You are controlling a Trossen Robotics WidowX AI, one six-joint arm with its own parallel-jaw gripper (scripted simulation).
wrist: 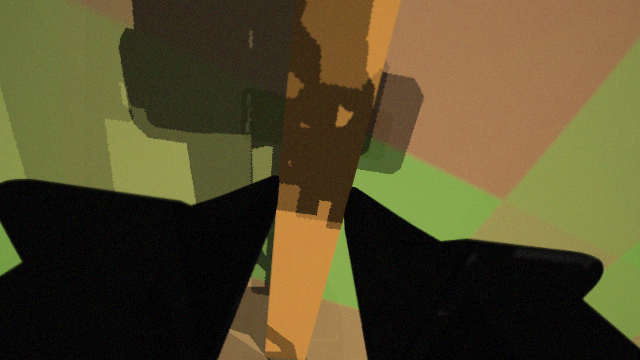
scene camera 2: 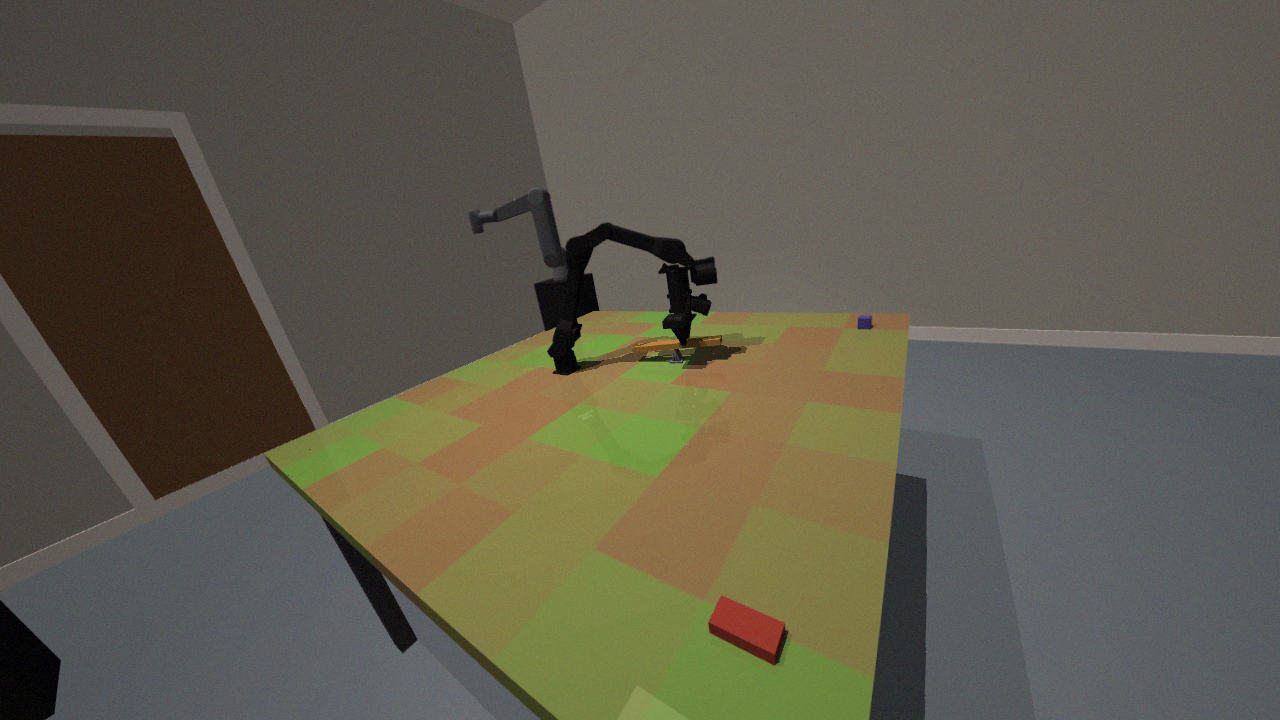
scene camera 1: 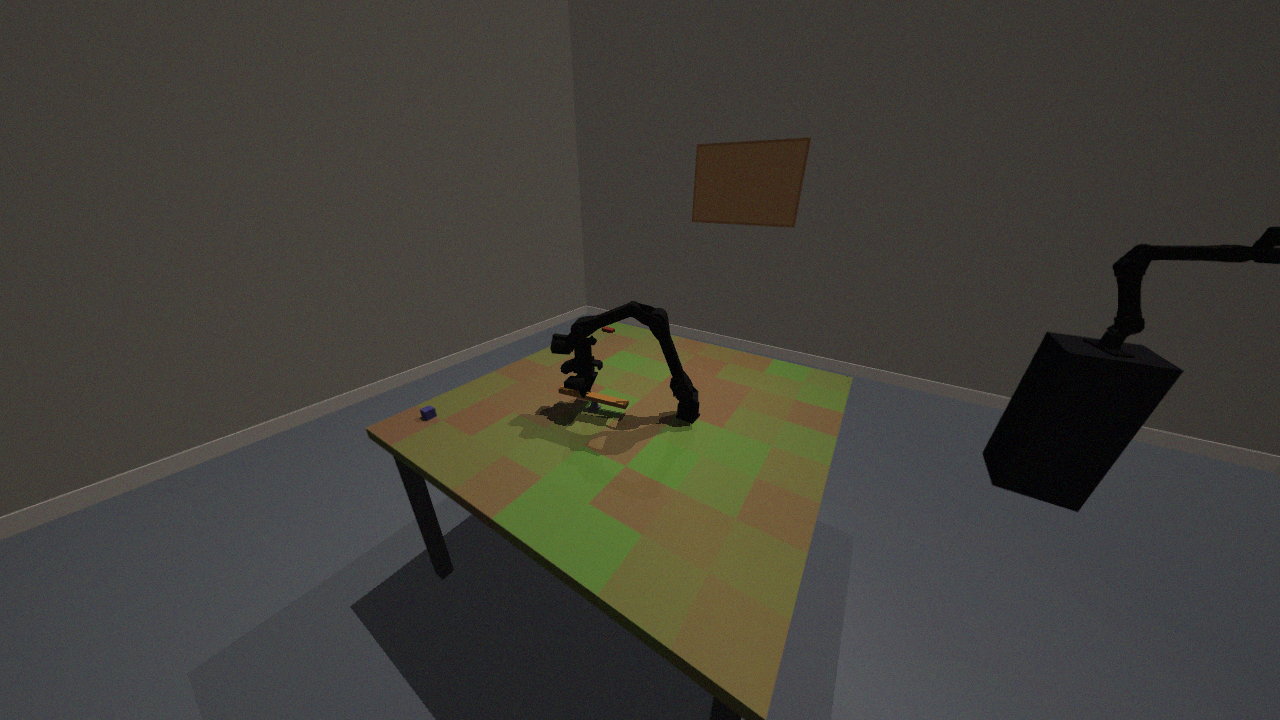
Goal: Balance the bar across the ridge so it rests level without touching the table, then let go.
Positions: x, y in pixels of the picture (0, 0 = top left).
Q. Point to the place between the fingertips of my gripper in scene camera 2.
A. At 685, 343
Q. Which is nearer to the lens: the orange bar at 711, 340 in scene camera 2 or the red block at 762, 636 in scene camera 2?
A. The red block.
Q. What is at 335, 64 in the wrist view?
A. An orange bar.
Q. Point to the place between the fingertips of my gripper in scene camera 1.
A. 585, 394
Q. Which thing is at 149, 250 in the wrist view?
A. My gripper.
